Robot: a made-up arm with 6 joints. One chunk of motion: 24 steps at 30 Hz.
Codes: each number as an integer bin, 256 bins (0 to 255) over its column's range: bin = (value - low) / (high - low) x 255, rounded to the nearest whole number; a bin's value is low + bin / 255 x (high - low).
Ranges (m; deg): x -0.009..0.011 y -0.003..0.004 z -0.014..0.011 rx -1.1..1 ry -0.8..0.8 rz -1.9..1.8
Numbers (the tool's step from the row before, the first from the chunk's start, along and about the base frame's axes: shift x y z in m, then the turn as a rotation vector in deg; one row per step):
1: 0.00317 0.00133 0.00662 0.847 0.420 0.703
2: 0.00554 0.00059 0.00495 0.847 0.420 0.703
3: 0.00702 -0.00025 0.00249 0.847 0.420 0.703
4: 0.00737 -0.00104 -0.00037 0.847 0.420 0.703
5: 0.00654 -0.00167 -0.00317 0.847 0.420 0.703
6: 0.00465 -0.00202 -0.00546 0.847 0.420 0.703
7: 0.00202 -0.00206 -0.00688 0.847 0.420 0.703
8: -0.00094 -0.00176 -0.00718 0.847 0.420 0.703
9: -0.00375 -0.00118 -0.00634 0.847 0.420 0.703
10: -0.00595 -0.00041 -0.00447 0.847 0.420 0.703
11: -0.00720 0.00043 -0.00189 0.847 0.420 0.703
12: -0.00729 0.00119 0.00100 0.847 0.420 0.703
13: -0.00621 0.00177 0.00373 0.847 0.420 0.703
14: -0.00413 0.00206 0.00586 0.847 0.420 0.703
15: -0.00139 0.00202 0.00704 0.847 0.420 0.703
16: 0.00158 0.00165 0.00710 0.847 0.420 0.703
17: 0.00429 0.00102 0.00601 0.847 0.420 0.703
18: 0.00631 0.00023 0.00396 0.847 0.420 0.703
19: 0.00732 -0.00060 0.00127 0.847 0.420 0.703
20: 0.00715 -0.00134 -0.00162 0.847 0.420 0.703
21: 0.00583 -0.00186 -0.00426 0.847 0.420 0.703
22: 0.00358 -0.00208 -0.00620 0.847 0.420 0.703
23: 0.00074 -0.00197 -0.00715 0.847 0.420 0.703
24: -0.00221 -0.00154 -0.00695 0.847 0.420 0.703
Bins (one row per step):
1: 155 158 210 236 194 179
2: 185 131 193 236 194 179
3: 204 100 168 236 194 179
4: 209 71 139 236 194 179
5: 198 48 110 236 194 179
6: 174 36 87 236 194 179
7: 141 34 73 236 194 179
8: 103 45 70 236 194 179
9: 67 66 78 236 194 179
10: 39 94 97 236 194 179
11: 23 125 124 236 194 179
12: 22 153 153 236 194 179
13: 36 174 181 236 194 179
14: 62 184 203 236 194 179
15: 97 183 215 236 194 179
16: 135 169 215 236 194 179
17: 169 146 204 236 194 179
18: 195 118 183 236 194 179
19: 208 87 156 236 194 179
20: 206 60 126 236 194 179
21: 189 42 99 236 194 179
22: 160 34 80 236 194 179
23: 124 38 70 236 194 179
24: 87 53 72 236 194 179

